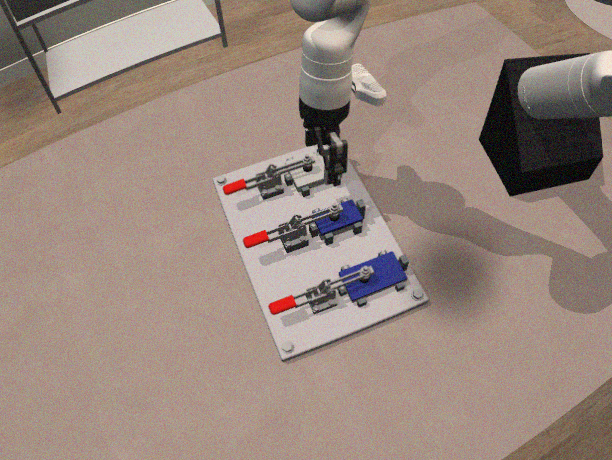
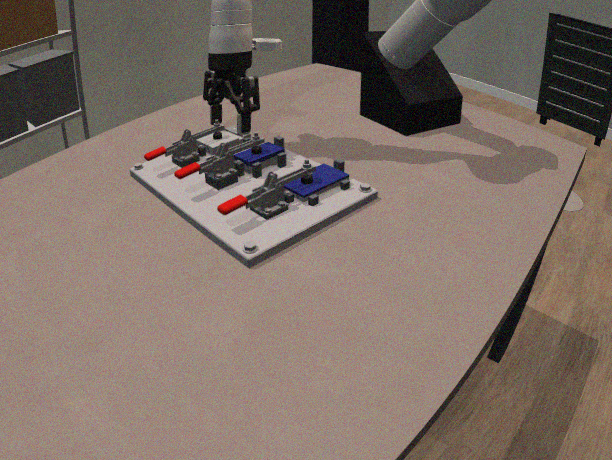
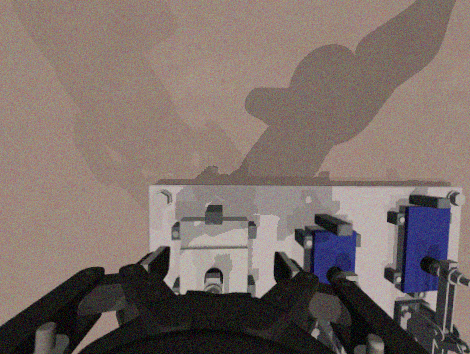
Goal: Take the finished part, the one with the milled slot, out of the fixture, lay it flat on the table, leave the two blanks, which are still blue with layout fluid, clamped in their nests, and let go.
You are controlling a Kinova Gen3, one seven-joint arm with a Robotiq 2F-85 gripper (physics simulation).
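Observation:
The pale finished part sits in the end nest of the white fixture plate, under its toggle clamp's spindle. That clamp's red handle lies low. A short blue blank sits in the middle nest and a longer blue blank in the far nest, both under clamp spindles. My gripper is open and empty, its fingers spread across the finished part. The exact fingertip height is unclear.
Clamps with red handles stand beside the blue blanks. Dark stop blocks surround each nest. The black robot base stands on the table beyond the fixture. A shelf rack stands beyond the table.

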